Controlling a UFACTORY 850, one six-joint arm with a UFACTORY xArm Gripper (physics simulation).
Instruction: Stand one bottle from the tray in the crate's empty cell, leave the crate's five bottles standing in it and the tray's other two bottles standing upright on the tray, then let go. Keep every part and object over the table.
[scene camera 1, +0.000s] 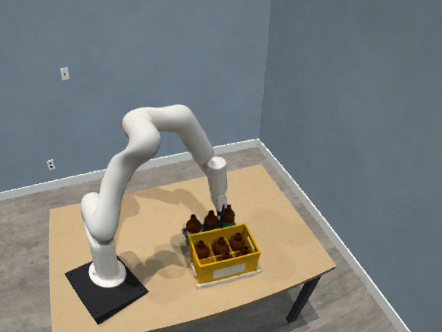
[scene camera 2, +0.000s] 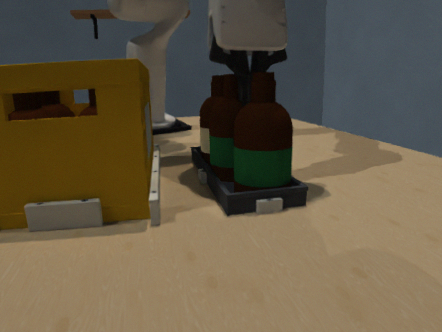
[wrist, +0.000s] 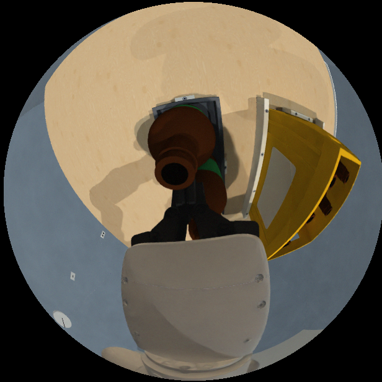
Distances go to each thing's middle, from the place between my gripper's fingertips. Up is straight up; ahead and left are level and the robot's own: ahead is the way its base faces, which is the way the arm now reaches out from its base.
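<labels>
The cream-labelled bottle (scene camera 2: 217, 81) is 30 mm below my hand, and it's 10 mm to the left of my hand and 140 mm behind it.
</labels>
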